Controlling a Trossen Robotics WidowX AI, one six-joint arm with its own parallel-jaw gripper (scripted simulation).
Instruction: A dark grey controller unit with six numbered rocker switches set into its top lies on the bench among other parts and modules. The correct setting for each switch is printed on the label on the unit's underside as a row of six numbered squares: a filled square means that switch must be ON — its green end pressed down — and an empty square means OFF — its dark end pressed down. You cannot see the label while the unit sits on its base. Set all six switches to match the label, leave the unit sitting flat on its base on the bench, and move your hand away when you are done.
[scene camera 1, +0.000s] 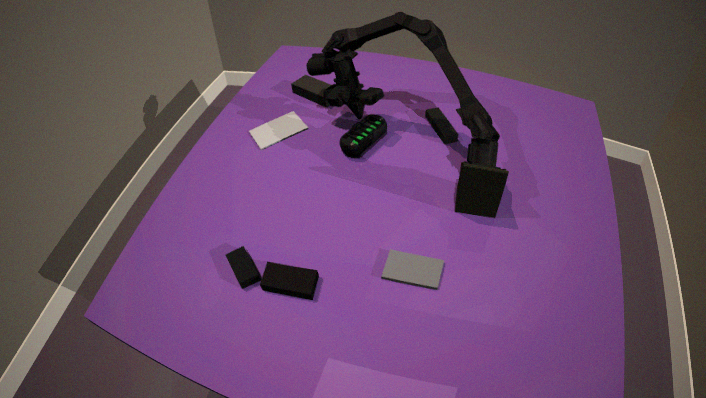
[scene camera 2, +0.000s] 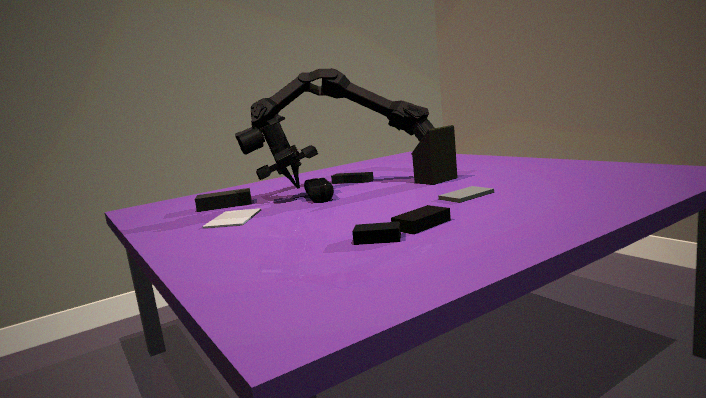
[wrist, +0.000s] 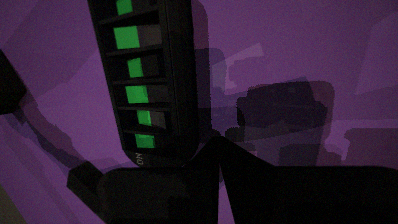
My gripper (scene camera 1: 360, 118) is shut, with nothing in its grasp. Also in view: a grey plate (scene camera 1: 401, 267) and a white plate (scene camera 1: 265, 135).
My gripper also shows in scene camera 2 (scene camera 2: 298, 188) and in the wrist view (wrist: 217, 141). The wrist view does not show the grey plate: it is out of frame. The wrist view does not show the white plate: it is out of frame.
